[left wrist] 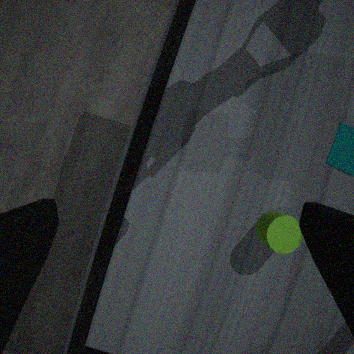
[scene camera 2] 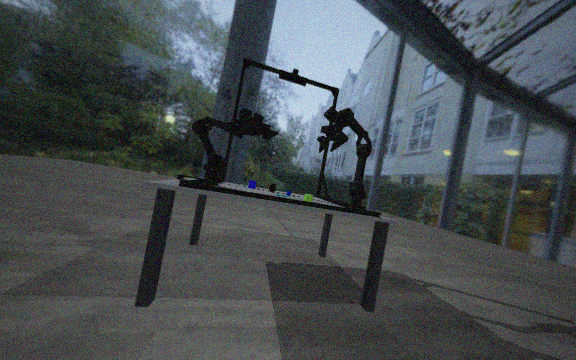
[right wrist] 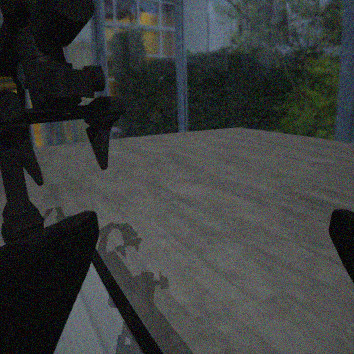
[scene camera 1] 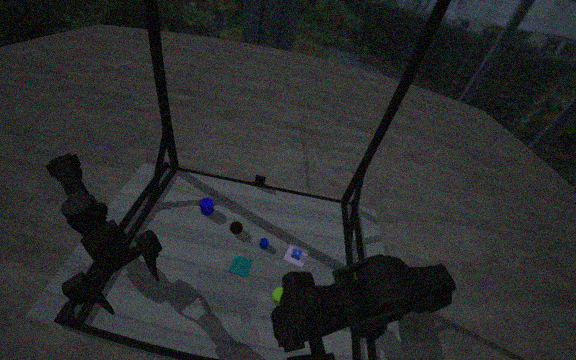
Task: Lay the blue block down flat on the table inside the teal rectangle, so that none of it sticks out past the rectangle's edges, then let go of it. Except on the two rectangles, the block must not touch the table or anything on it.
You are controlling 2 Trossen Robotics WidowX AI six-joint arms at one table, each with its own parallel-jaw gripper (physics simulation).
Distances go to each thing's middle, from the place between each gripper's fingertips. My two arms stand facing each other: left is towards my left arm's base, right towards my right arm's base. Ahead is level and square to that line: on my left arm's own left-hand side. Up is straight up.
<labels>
I see the green cylinder (left wrist: pixel 279 231) 27 cm below my left hand and 17 cm behind it.
My right hand is 20 cm past the green cylinder, 28 cm to the right of it and 32 cm above it.
</labels>
